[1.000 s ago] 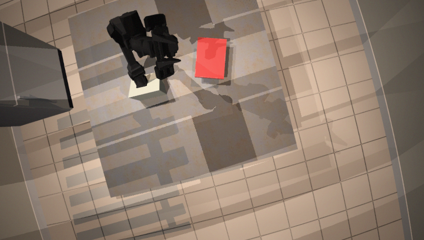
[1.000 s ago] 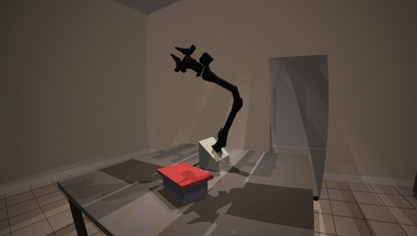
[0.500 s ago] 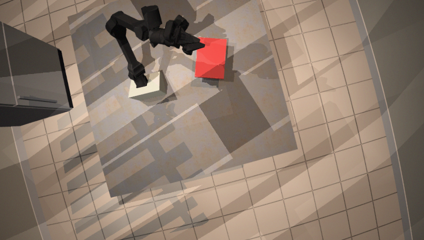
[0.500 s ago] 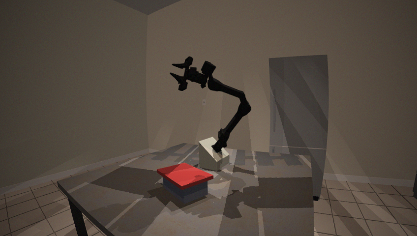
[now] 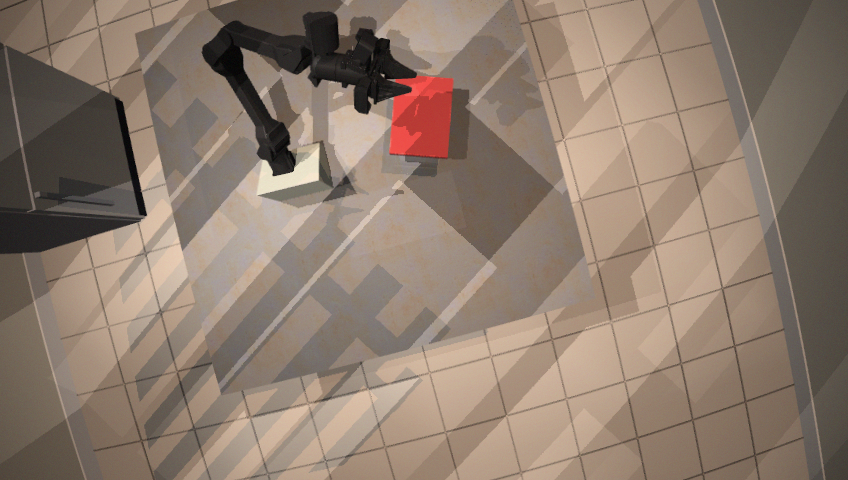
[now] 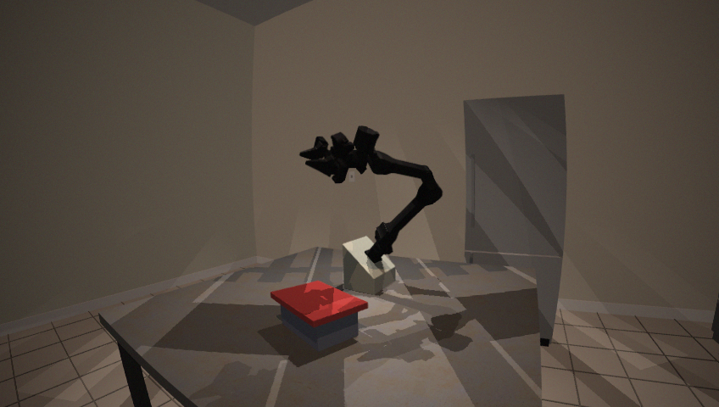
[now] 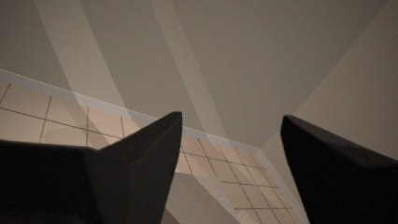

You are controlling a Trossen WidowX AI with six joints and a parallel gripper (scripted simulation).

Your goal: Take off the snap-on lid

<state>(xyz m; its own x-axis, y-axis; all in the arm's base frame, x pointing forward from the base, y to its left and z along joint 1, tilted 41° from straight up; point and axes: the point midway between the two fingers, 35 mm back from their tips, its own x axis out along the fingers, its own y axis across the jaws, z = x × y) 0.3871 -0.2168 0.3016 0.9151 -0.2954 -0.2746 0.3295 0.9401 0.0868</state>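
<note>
My gripper tip is now 2 cm short of the lid, 5 cm to the right of it and 40 cm above it. The rest, counted from my gripper tip: blue-grey storage box (2 cm ahead, 5 cm to the left, 45 cm below).
</note>
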